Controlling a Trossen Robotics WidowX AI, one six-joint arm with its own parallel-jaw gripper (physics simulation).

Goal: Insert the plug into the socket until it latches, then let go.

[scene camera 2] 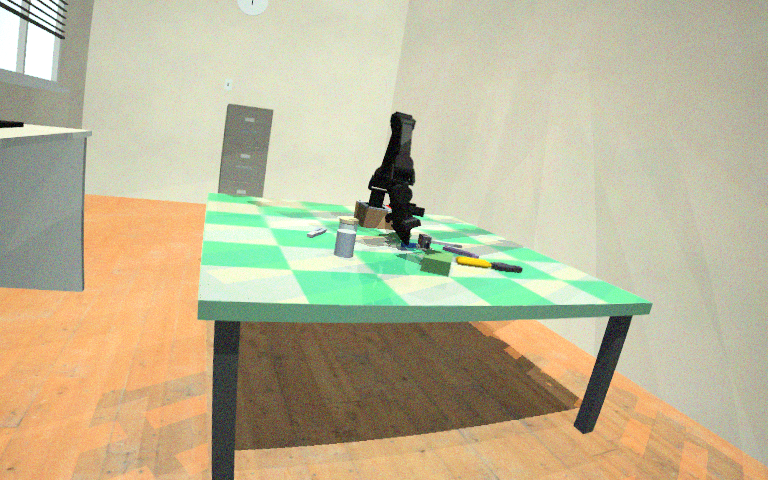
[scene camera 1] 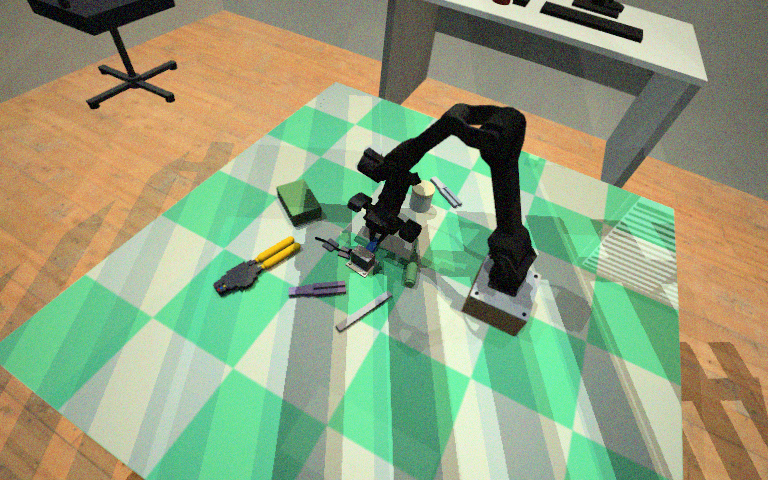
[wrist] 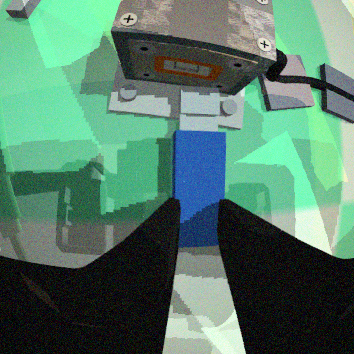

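Pixels of known places: gripper, fingertip midpoint: (scene camera 2: 406, 244) (scene camera 1: 374, 243) (wrist: 197, 207); arm's base at its link origin: (scene camera 2: 375, 205) (scene camera 1: 504, 280).
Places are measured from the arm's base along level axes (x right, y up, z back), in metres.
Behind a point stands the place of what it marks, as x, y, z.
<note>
The blue plug (scene camera 1: 372, 245) {-0.006, -0.067, -0.325} (scene camera 2: 408, 245) {0.004, -0.073, -0.335} (wrist: 199, 165) {-0.010, -0.066, -0.326} has a pale metal end, which overlaps the flat mounting plate of the socket in the wrist view. The socket (scene camera 1: 363, 258) {-0.075, -0.036, -0.318} (scene camera 2: 424, 241) {-0.047, -0.052, -0.348} (wrist: 187, 40) {-0.047, -0.037, -0.320} is a grey metal block with screws, and its orange-rimmed opening (wrist: 159, 65) {-0.048, -0.057, -0.312} faces the plug side. The metal end shows below that opening in the wrist view, outside it. My gripper (scene camera 1: 372, 238) {0.007, -0.072, -0.325} (scene camera 2: 406, 242) {0.007, -0.072, -0.325} (wrist: 197, 207) {0.007, -0.072, -0.325} is shut on the rear part of the plug, one black fingertip on each side. The scene views are too small to show the plug's height.
A black cable (wrist: 300, 81) {-0.051, -0.074, -0.387} leaves the socket's side. A green cylinder (scene camera 1: 410, 273) {-0.048, -0.053, -0.204}, a purple tool (scene camera 1: 317, 289) {-0.179, -0.076, -0.383} and a grey bar (scene camera 1: 363, 311) {-0.183, -0.070, -0.262} lie near. Yellow-handled pliers (scene camera 1: 277, 253) {-0.146, -0.060, -0.514} (scene camera 2: 474, 262) {-0.127, -0.065, -0.538}, a green block (scene camera 1: 298, 202) {0.009, -0.040, -0.552} (scene camera 2: 436, 263) {0.061, -0.050, -0.613} and an upright can (scene camera 1: 421, 196) {0.173, -0.015, -0.267} stand farther off.
</note>
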